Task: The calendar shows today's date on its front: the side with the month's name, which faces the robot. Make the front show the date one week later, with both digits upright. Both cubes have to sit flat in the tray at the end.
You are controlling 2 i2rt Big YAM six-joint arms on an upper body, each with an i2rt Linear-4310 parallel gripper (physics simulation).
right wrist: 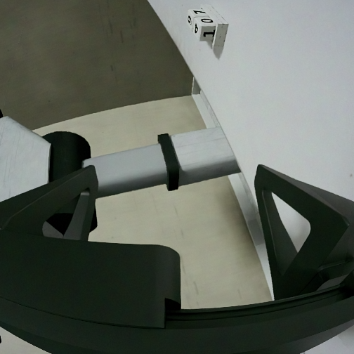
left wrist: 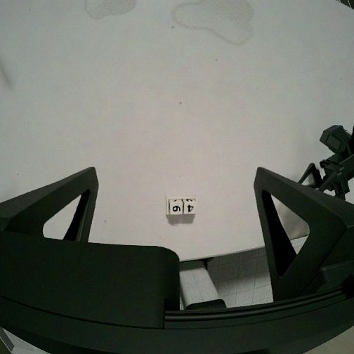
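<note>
The calendar's two white cubes show from above in the left wrist view. The left cube (left wrist: pixel 176 206) bears a sideways 6 or 9, and the right cube (left wrist: pixel 189 206) a sideways 4. They sit side by side in the small white tray (left wrist: pixel 167 205) (right wrist: pixel 223 33). In the right wrist view the cubes (right wrist: pixel 202 26) show faces with 1, 0, 7, 4 and a 6 or 9; the front's reading is unclear. My left gripper (left wrist: pixel 175 175) is open and empty, high above the table, with the calendar low between its fingers in view. My right gripper (right wrist: pixel 175 173) is open and empty, away from the calendar.
The white table (left wrist: pixel 150 100) (right wrist: pixel 295 100) has its edge close to the calendar. My other arm (left wrist: pixel 337 162) shows at the right of the left wrist view. A pale beam with a black band (right wrist: pixel 169 162) meets the table edge in the right wrist view.
</note>
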